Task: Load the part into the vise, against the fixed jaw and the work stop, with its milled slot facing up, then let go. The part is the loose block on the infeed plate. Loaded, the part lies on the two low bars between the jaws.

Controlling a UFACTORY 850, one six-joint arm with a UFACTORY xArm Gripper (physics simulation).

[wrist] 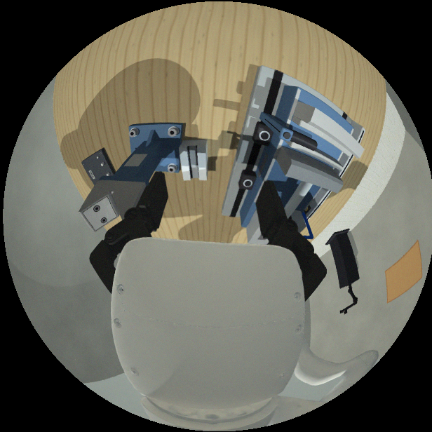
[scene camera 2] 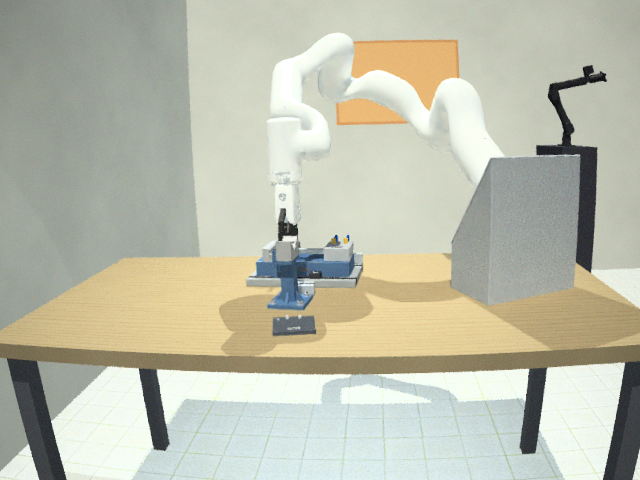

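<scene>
The part, a small silvery block (scene camera 2: 307, 288) (wrist: 194, 160), is beside the foot of the blue stand (scene camera 2: 288, 281) (wrist: 145, 160), off the dark infeed plate (scene camera 2: 293, 326) (wrist: 92, 162). Its slot shows towards the wrist camera. My gripper (scene camera 2: 288, 237) (wrist: 213, 186) is open and empty, above the table between the stand and the vise. The block shows ahead of the fingertips, nearer the left finger in the wrist view. The blue vise (scene camera 2: 310, 266) (wrist: 288, 102) stands behind the stand. Grey jaws show on it, with light bars between them; I cannot tell the fixed jaw or whether they touch anything.
The stand's grey head (scene camera 2: 286, 251) (wrist: 99, 212) rises close beside the left finger. Black clamps (wrist: 264, 135) and a dark handle (wrist: 302, 140) are at the vise's near side. A large grey box (scene camera 2: 532, 227) stands on the table (scene camera 2: 155, 310) at the right.
</scene>
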